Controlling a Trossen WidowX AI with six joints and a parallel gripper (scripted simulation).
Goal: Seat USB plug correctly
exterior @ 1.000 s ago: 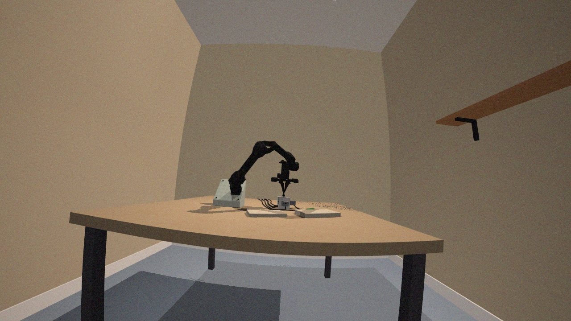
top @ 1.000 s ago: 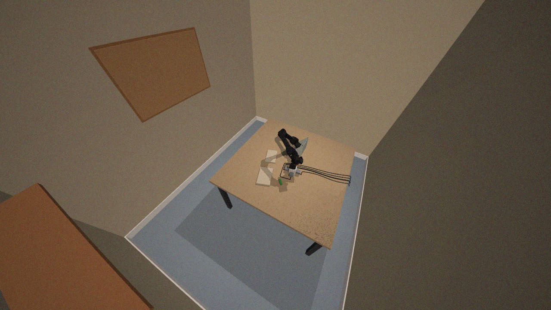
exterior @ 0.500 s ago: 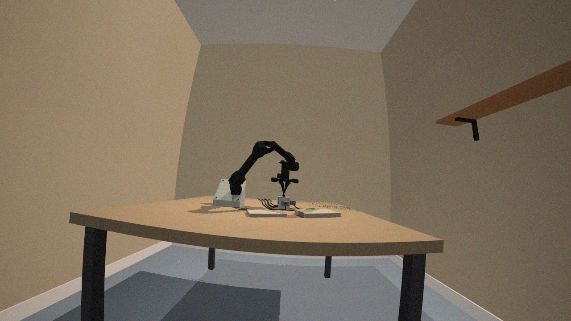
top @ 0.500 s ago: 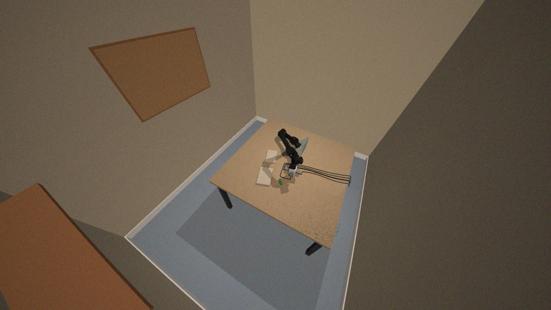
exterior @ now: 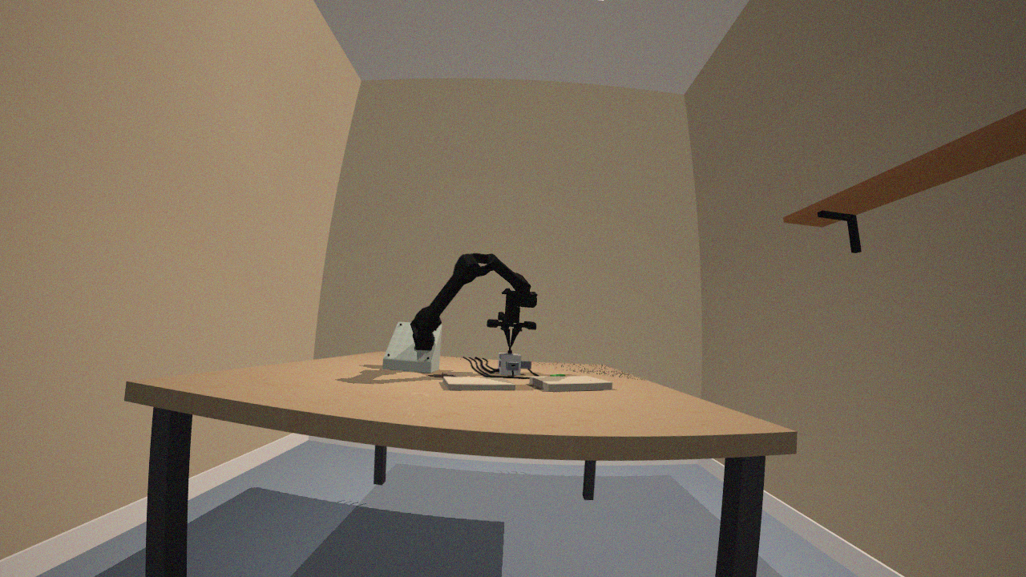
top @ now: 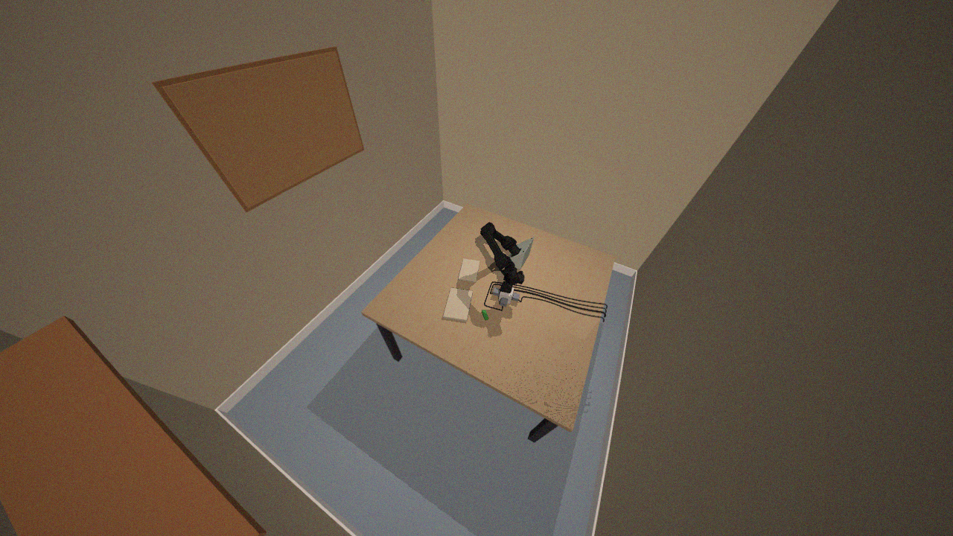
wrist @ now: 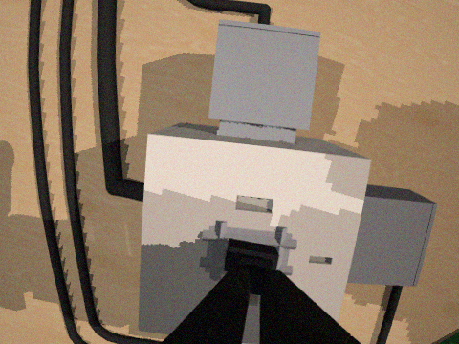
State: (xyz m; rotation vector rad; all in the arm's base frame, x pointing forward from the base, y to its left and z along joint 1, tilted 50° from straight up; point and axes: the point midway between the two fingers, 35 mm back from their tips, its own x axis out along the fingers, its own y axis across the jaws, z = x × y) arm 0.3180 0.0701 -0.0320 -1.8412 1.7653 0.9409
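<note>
The black USB plug is 20 mm below my gripper tip. The rest, counted from my gripper tip: green object: 180 mm ahead, 100 mm below, 60 mm to the right.
</note>
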